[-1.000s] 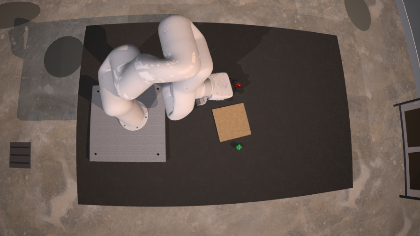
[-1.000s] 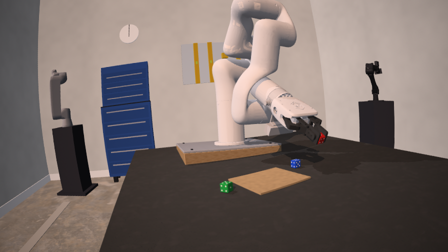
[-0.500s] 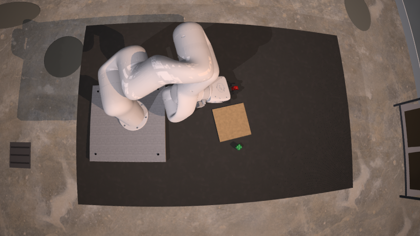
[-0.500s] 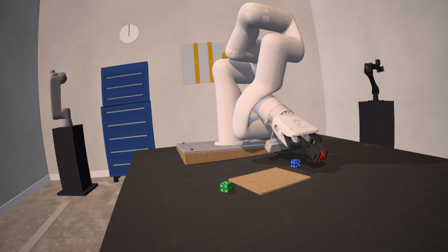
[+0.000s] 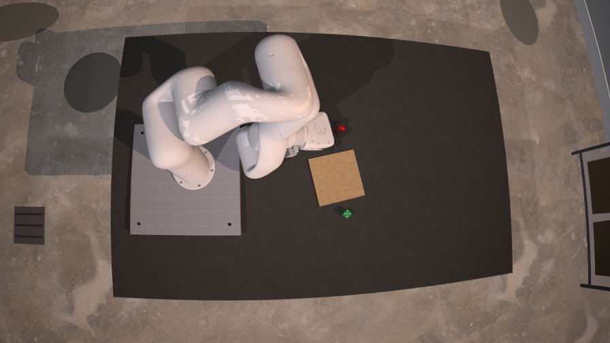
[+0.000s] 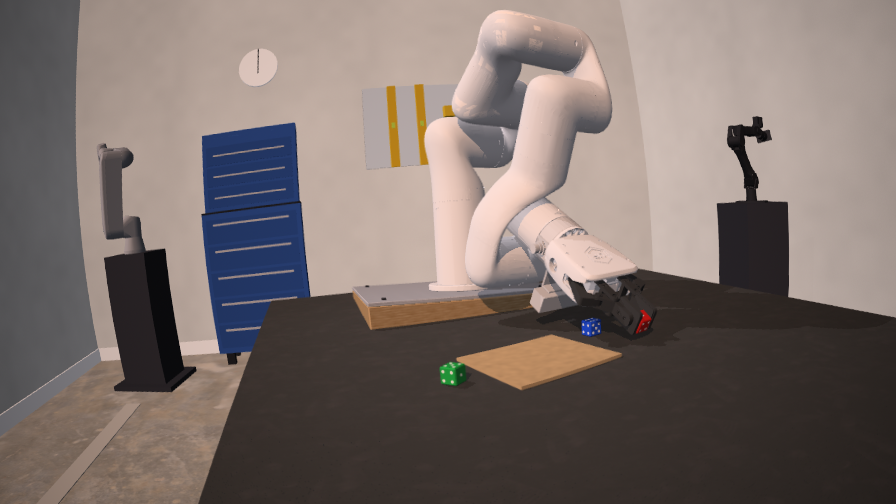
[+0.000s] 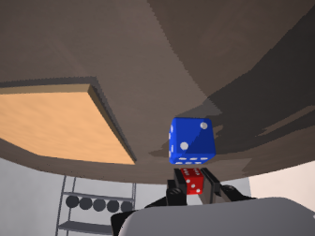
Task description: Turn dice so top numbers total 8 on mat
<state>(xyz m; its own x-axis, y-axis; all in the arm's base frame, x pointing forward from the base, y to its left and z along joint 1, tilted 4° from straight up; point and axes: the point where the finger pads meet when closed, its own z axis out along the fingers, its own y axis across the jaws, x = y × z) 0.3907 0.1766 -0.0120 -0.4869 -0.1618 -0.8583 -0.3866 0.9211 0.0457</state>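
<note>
My gripper is now 10 mm short of the red die and 10 mm above it. From my hand the other things lie so: tan mat: 130 mm to the right, 30 mm below, 20 mm ahead; then green die: 230 mm to the right, 60 mm ahead, 20 mm below; then blue die: 60 mm behind, 40 mm to the right, 20 mm below.
</note>
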